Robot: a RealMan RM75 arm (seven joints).
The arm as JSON. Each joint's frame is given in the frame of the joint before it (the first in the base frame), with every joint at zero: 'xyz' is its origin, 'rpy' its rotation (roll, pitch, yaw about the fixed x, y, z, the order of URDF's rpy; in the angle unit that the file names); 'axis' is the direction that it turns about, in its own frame. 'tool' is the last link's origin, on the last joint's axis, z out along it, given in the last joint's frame.
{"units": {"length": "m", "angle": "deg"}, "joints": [
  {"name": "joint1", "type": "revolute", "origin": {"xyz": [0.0, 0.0, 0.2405], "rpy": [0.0, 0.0, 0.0]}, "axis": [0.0, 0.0, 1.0]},
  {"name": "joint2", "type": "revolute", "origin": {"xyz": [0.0, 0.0, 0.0], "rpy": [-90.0, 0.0, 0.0]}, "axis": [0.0, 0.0, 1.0]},
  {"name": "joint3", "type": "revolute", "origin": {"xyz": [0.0, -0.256, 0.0], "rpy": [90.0, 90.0, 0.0]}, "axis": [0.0, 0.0, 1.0]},
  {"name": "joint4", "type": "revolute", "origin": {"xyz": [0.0, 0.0, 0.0], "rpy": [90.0, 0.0, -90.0]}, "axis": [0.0, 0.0, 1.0]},
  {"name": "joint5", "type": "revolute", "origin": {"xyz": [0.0, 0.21, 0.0], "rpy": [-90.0, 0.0, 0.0]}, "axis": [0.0, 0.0, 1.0]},
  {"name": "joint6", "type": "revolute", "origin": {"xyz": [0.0, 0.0, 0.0], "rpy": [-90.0, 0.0, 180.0]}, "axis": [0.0, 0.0, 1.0]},
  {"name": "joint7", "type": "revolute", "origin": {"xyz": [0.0, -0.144, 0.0], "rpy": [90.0, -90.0, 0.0]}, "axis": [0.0, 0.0, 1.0]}
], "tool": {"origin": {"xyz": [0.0, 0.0, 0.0], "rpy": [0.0, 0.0, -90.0]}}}
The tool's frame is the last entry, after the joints.
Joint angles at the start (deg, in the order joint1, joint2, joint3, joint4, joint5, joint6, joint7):
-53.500, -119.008, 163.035, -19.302, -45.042, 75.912, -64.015
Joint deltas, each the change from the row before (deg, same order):
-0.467, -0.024, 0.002, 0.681, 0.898, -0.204, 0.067
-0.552, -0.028, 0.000, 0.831, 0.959, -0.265, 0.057
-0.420, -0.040, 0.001, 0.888, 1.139, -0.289, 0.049
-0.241, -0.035, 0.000, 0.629, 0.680, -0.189, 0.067
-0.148, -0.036, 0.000, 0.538, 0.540, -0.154, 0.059
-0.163, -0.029, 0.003, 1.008, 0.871, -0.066, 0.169
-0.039, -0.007, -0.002, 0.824, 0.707, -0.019, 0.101
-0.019, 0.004, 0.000, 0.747, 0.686, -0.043, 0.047
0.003, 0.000, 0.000, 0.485, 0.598, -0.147, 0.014
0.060, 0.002, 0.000, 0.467, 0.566, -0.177, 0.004
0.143, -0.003, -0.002, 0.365, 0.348, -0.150, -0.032
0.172, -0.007, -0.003, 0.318, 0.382, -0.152, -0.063
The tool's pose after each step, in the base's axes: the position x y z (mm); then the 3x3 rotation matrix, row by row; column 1 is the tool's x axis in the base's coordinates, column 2 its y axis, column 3 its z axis. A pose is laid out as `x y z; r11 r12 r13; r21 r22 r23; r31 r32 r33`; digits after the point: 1 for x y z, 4 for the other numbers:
-192.3 430.6 -1.2; 0.5994 0.6028 0.5266; 0.1569 -0.7336 0.6612; 0.7849 -0.3137 -0.5343
-187.2 430.6 -6.5; 0.6055 0.5914 0.5325; 0.1641 -0.7475 0.6436; 0.7787 -0.3024 -0.5497
-183.0 429.8 -12.4; 0.6130 0.5804 0.5361; 0.1739 -0.7610 0.6250; 0.7707 -0.2898 -0.5675
-180.4 429.1 -16.4; 0.6171 0.5734 0.5388; 0.1800 -0.7695 0.6128; 0.7660 -0.2812 -0.5781
-178.5 428.2 -19.7; 0.6200 0.5684 0.5408; 0.1853 -0.7759 0.6030; 0.7624 -0.2737 -0.5864
-175.2 426.1 -25.2; 0.6238 0.5585 0.5468; 0.1932 -0.7881 0.5845; 0.7574 -0.2589 -0.5995
-173.3 424.0 -29.5; 0.6261 0.5516 0.5511; 0.2005 -0.7969 0.5698; 0.7535 -0.2462 -0.6096
-171.7 422.1 -33.4; 0.6285 0.5458 0.5542; 0.2080 -0.8045 0.5564; 0.7495 -0.2344 -0.6191
-171.1 420.7 -36.3; 0.6320 0.5422 0.5537; 0.2143 -0.8089 0.5476; 0.7447 -0.2274 -0.6274
-171.0 419.3 -38.9; 0.6352 0.5400 0.5521; 0.2211 -0.8121 0.5400; 0.7400 -0.2209 -0.6353
-171.6 418.0 -40.9; 0.6360 0.5408 0.5505; 0.2275 -0.8130 0.5359; 0.7374 -0.2156 -0.6401
-172.5 416.6 -42.8; 0.6370 0.5422 0.5479; 0.2346 -0.8134 0.5323; 0.7343 -0.2105 -0.6454

